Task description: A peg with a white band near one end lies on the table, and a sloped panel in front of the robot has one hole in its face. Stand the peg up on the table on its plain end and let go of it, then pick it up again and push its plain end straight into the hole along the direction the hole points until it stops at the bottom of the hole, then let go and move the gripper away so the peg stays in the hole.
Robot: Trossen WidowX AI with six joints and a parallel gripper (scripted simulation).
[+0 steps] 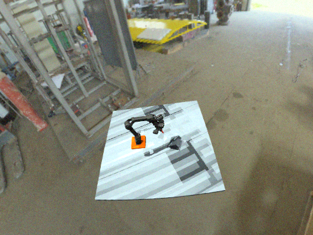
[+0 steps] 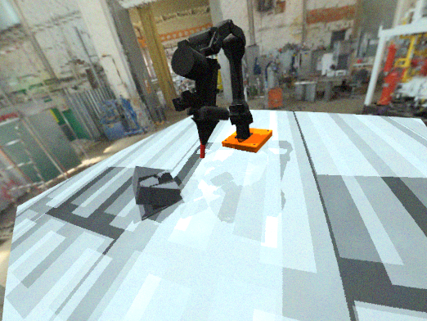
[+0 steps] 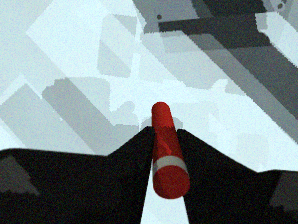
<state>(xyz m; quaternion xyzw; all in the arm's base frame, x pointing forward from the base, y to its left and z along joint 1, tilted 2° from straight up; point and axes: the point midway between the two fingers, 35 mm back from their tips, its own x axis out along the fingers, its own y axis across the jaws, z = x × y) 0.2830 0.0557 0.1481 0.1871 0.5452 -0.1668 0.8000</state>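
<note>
Right now the grey sloped panel is 14 cm ahead of my gripper tip, 11 cm to the right of it and 9 cm below it. From my gripper tip the other things lie so: red peg: 1 cm behind, 2 cm above.
</note>
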